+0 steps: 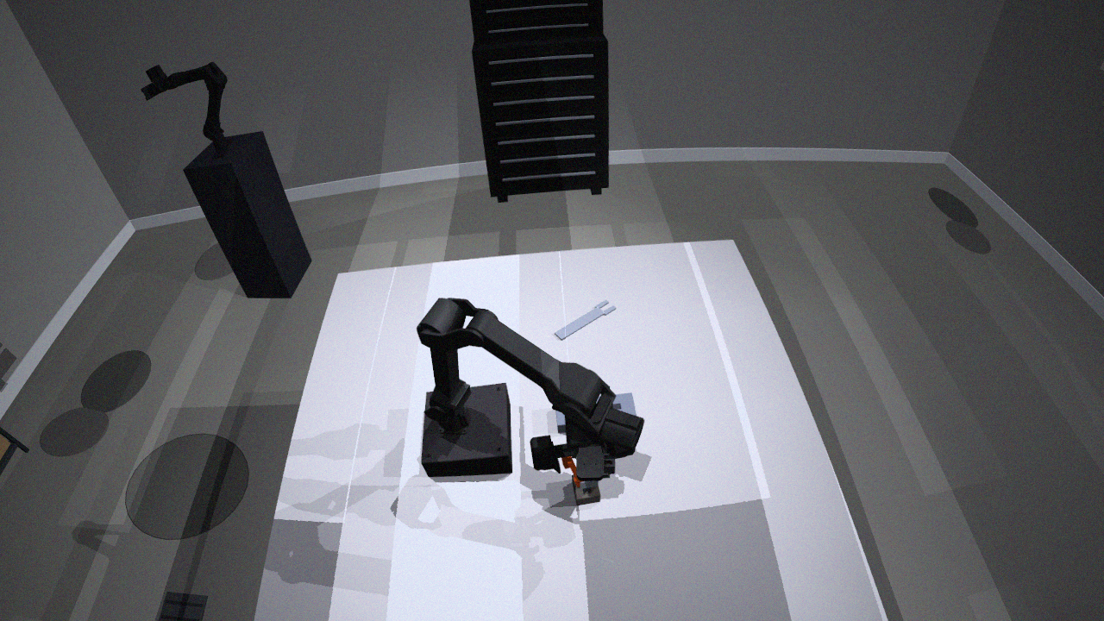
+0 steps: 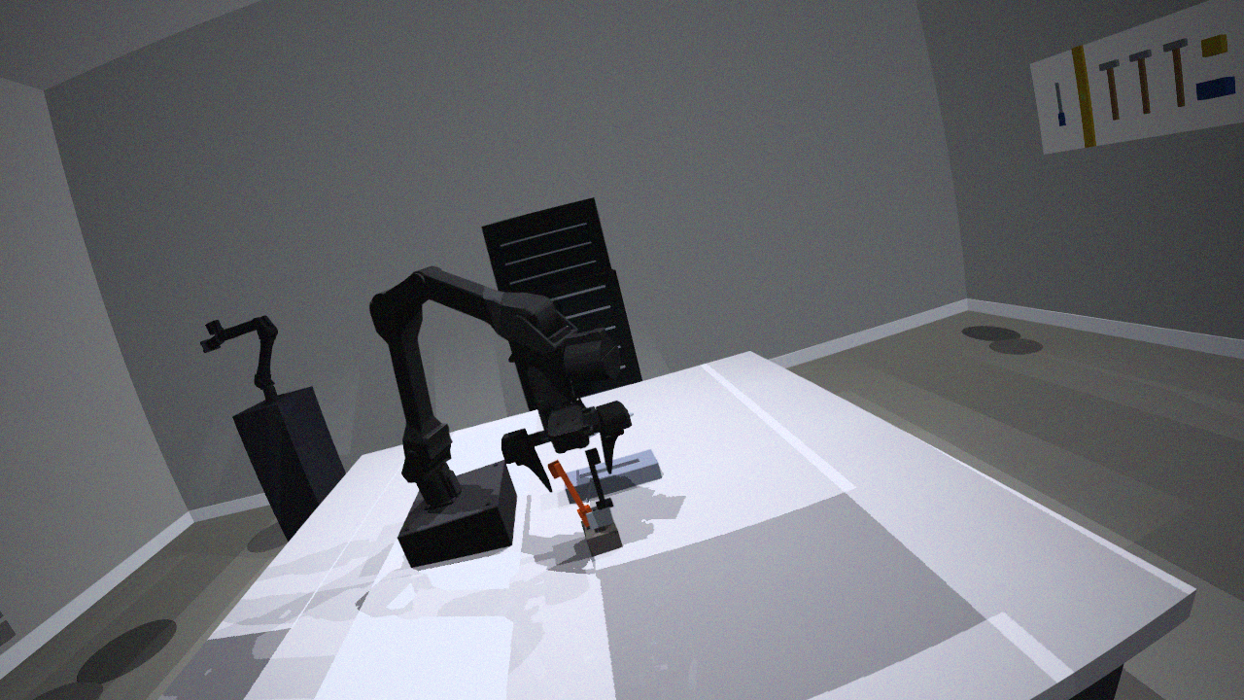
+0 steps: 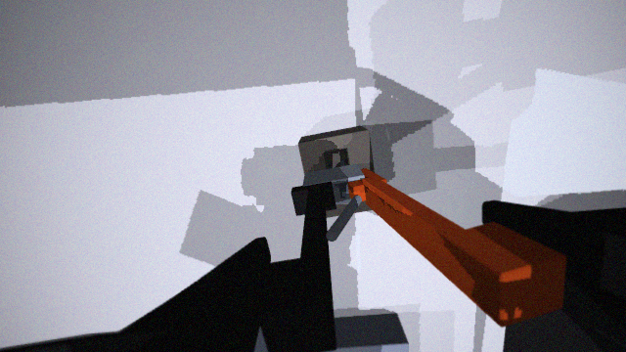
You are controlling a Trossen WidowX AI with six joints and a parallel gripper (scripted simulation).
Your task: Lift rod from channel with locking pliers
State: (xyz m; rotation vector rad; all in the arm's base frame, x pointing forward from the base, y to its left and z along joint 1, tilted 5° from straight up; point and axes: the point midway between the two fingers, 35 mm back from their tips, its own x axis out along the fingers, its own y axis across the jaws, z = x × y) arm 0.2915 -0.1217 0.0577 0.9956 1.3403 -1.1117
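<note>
My gripper tip is now 10 cm above the tan holster and 1 cm short of it. The rest, counted from my gripper tip: thin grey plate (53 cm to the left, 11 cm below, 1 cm ahead); channel block (20 cm to the left, 10 cm below, 2 cm ahead).
</note>
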